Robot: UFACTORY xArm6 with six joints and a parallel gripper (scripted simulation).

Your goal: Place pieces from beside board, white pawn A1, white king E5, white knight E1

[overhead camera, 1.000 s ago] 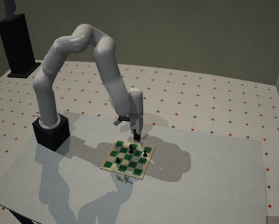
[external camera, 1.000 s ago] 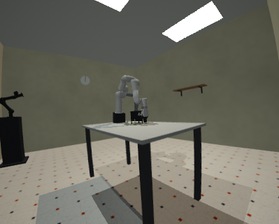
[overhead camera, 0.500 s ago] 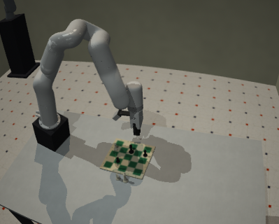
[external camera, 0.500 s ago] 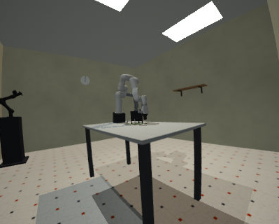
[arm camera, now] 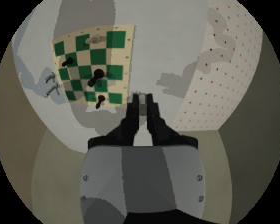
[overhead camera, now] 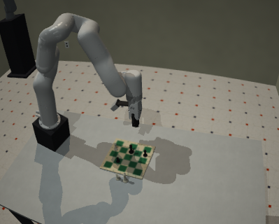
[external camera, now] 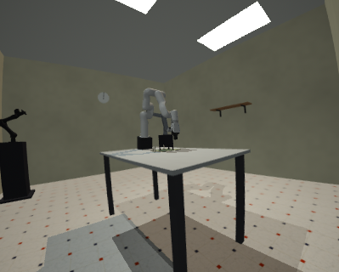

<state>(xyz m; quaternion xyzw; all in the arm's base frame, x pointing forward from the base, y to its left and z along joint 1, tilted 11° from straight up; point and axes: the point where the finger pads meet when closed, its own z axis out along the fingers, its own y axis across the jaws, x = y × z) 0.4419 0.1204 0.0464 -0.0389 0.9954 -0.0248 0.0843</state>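
Right now my hand is 1 cm past the chessboard, 14 cm to the left of it and 12 cm above it.
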